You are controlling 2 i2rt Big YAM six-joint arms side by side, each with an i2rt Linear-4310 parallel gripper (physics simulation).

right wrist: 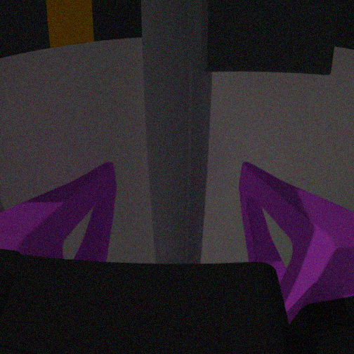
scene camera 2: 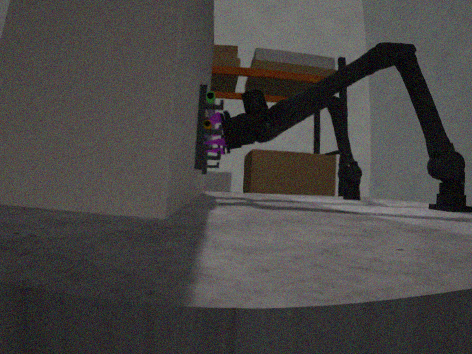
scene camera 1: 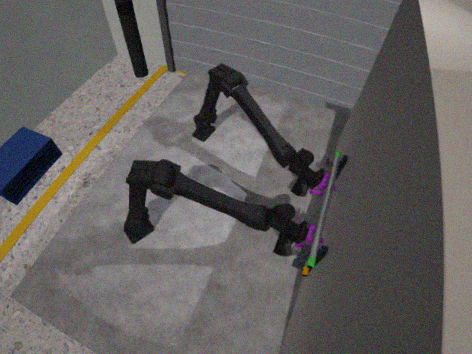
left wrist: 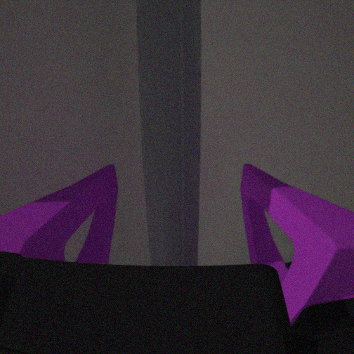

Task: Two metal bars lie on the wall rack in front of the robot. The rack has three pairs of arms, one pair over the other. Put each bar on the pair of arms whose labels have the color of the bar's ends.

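Pixels of known places: right gripper, between the fingertips: [scene camera 2: 204,144]; left arm's base, origin of its link: [scene camera 2: 450,210] [scene camera 1: 204,132]; right arm's base, origin of its link: [scene camera 2: 351,199] [scene camera 1: 139,230].
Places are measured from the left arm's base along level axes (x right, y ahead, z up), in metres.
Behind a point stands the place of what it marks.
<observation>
The green-ended bar [scene camera 1: 327,205] {z 0.302, x 0.252, y 0.770 m} [scene camera 2: 210,97] {z 0.285, x -0.019, y 0.716 m} lies on the upper pair of arms of the wall rack [scene camera 2: 199,160] {z 0.112, x 0.017, y 0.744 m}. The orange-ended bar shows an orange end [scene camera 1: 306,271] {z 0.222, x 0.484, y 0.816 m} [scene camera 2: 207,123] {z 0.213, x -0.009, y 0.721 m} below it, at the level of the middle arms and close to the wall. In the wrist views its grey shaft [left wrist: 172,100] [right wrist: 175,100] runs between the fingers. My left gripper [scene camera 1: 322,185] [left wrist: 178,176] is open around it, with a gap on both sides. My right gripper [scene camera 1: 310,236] [right wrist: 177,173] is also open around it, with gaps. The magenta fingers overlap in scene camera 2.
An orange label [right wrist: 71,22] shows on the dark rack in the right wrist view, left of the shaft. A dark rack part [right wrist: 270,37] is right of the shaft. The lower rack arms [scene camera 2: 213,165] {z 0.127, x 0.427, y 0.785 m} stick out below the fingers. The wall [scene camera 1: 390,210] {z 0.752, x 0.505, y 0.849 m} is close behind the bars.
</observation>
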